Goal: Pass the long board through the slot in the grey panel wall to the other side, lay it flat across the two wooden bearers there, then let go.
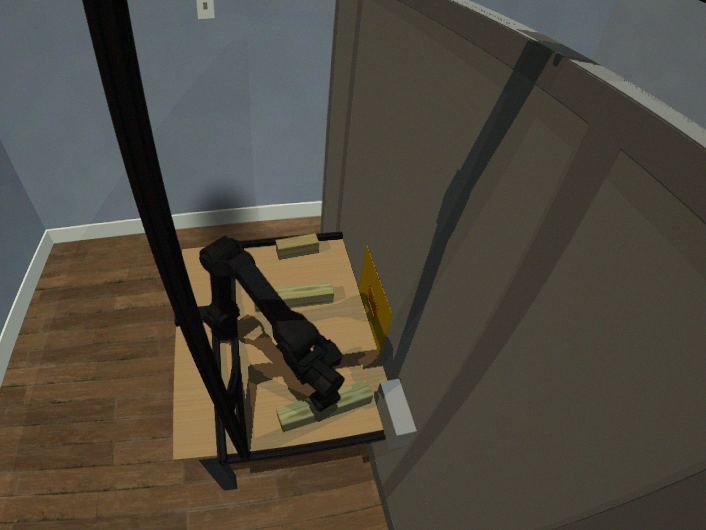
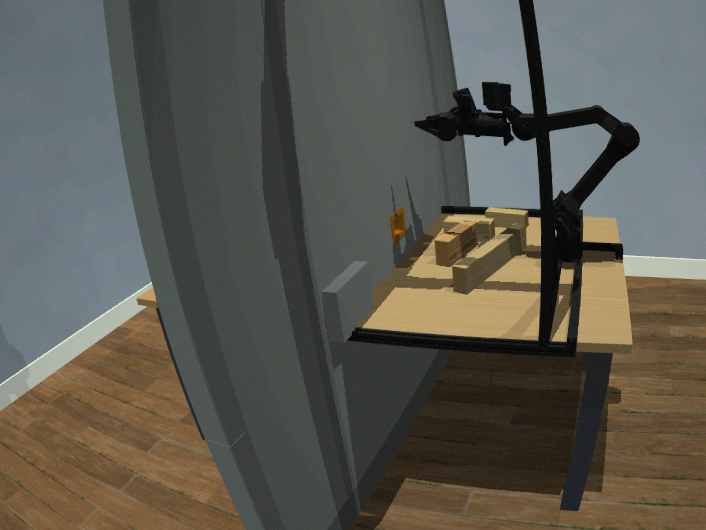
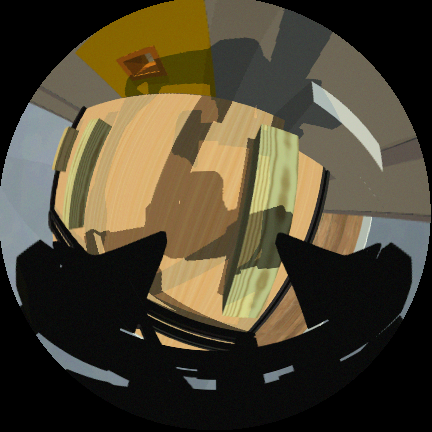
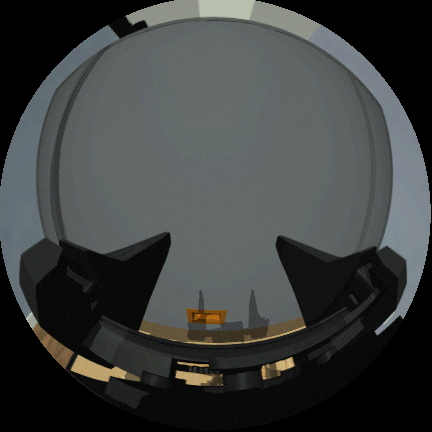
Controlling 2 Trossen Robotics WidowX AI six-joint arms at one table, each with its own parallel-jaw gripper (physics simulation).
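Places are measured from the left arm's base along level axes (x ahead, y right, z down), in millimetres.
Where they show: left gripper, fingertip midpoint: (image 3: 222, 238); right gripper, fingertip midpoint: (image 2: 420, 121) (image 4: 225, 240); left arm's base at its link origin: (image 1: 224, 331); right arm's base at its link origin: (image 2: 568, 257).
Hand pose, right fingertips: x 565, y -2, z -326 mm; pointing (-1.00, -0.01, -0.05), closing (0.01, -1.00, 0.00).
Observation:
Each offset is from my right fingertips to the centre of the thing. "*": to the spot under its first point.
On the left arm's side, a long greenish wooden bar (image 1: 293, 418) (image 3: 280, 165) lies near the table's front edge, and a similar bar @(dz +322, dx -348, dy -96 mm) (image 1: 307, 293) (image 3: 86, 170) lies farther back. My left gripper (image 1: 325, 402) (image 3: 222, 238) is open and empty above the front bar. On the other side, a long pale bar @(dz +316, dx +161, dy +39 mm) (image 2: 490, 262) lies beside a reddish block @(dz +314, dx +53, dy -29 mm) (image 2: 446, 251). I cannot tell which pieces are the board and bearers. An orange-framed slot @(* dz +240, dx -87, dy -16 mm) (image 2: 400, 214) (image 3: 159, 64) (image 4: 206, 311) pierces the grey wall (image 1: 513, 256) (image 2: 353, 142) (image 4: 215, 150). My right gripper (image 2: 417, 123) (image 4: 225, 240) is open and empty, high before the wall.
A yellow plate @(* dz +235, dx -134, dy +122 mm) (image 1: 383, 328) (image 3: 185, 30) surrounds the slot on the left arm's side. Short blocks (image 1: 297, 246) (image 2: 506, 216) lie at the back. A pale grey box (image 1: 399, 410) (image 2: 347, 302) juts from the wall at the front. Black posts (image 1: 153, 188) (image 2: 537, 114) rise beside the arms.

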